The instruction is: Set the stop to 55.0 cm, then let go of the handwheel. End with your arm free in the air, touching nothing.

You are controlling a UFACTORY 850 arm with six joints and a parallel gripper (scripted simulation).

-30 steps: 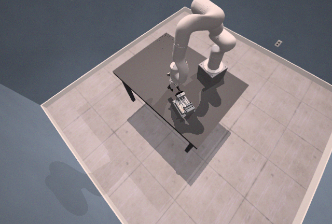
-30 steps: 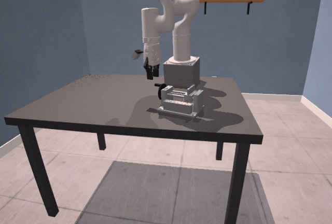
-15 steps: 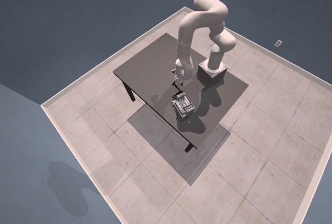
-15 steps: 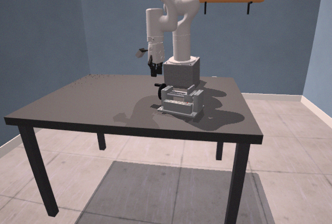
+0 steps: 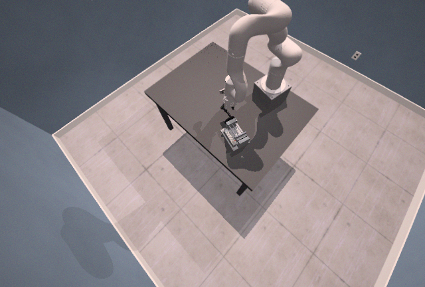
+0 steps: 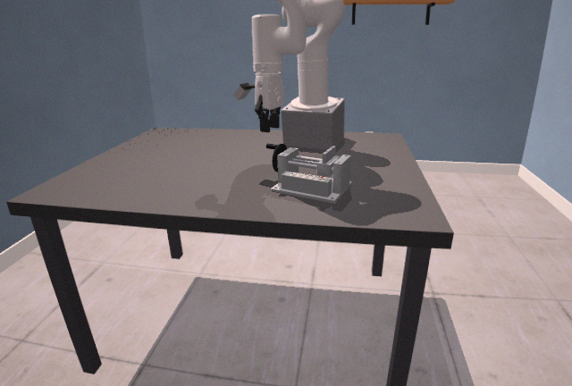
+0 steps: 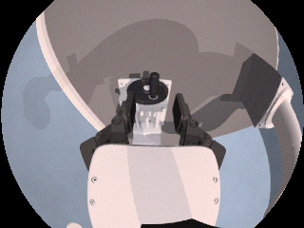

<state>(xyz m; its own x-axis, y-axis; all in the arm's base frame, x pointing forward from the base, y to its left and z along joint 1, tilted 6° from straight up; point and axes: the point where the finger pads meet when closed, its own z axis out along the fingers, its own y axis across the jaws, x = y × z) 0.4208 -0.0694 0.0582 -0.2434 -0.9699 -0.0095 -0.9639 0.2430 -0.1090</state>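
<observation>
Right now my hand is 70 mm above the dark handle and 10 mm to the right of it. Also, from my hand: black handwheel (80 mm below, 20 mm to the left, 10 mm ahead); then grey stop fixture (190 mm to the left, 90 mm below, 70 mm ahead).
</observation>
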